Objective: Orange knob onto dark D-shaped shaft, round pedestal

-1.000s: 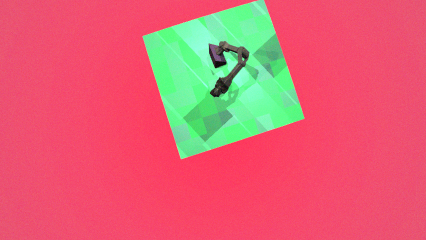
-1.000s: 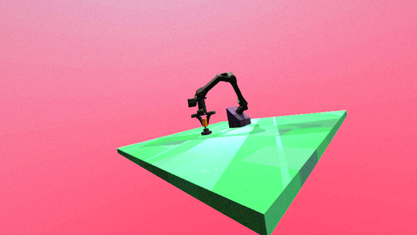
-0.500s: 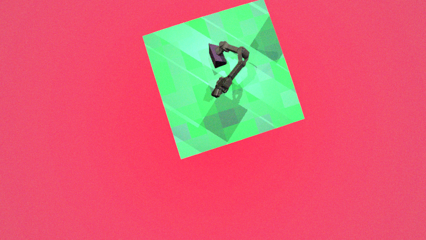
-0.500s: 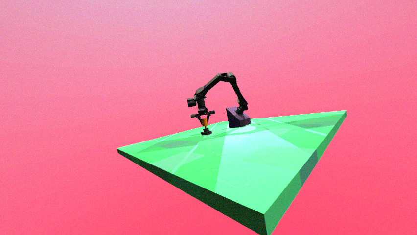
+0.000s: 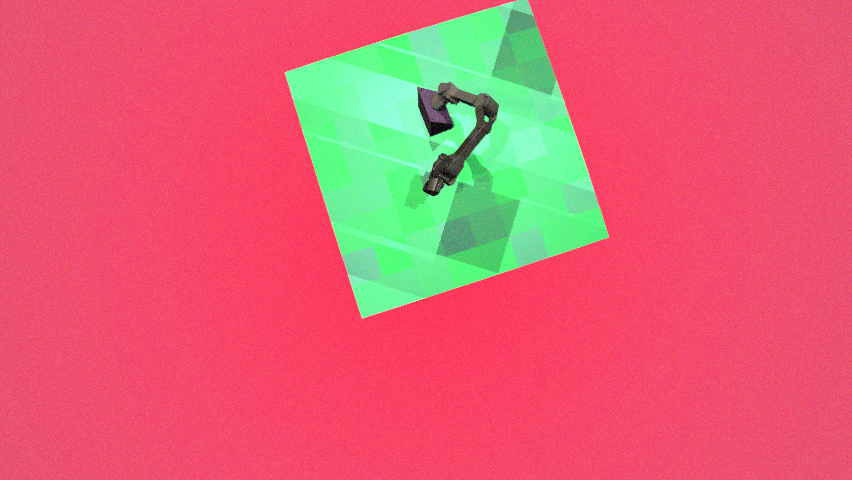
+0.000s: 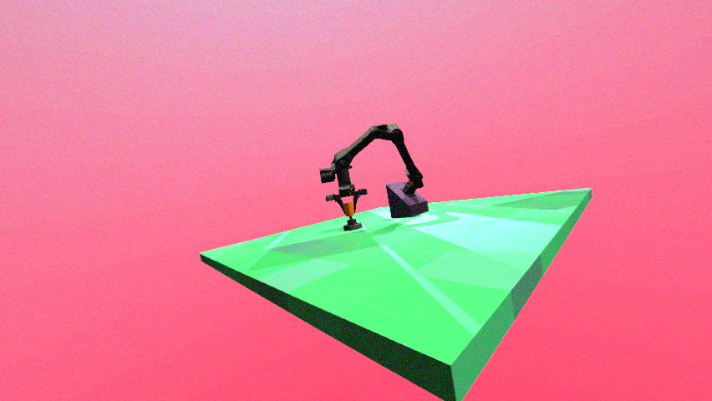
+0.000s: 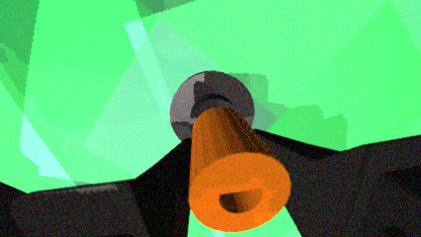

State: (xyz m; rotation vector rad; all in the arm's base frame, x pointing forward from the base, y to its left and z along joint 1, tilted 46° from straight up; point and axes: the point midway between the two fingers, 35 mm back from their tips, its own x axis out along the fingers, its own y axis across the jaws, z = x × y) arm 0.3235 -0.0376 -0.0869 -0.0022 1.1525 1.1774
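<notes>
The orange knob is 2 cm above my gripper tip. Also, from my gripper tip: dark pedestal 4 cm below.
</notes>
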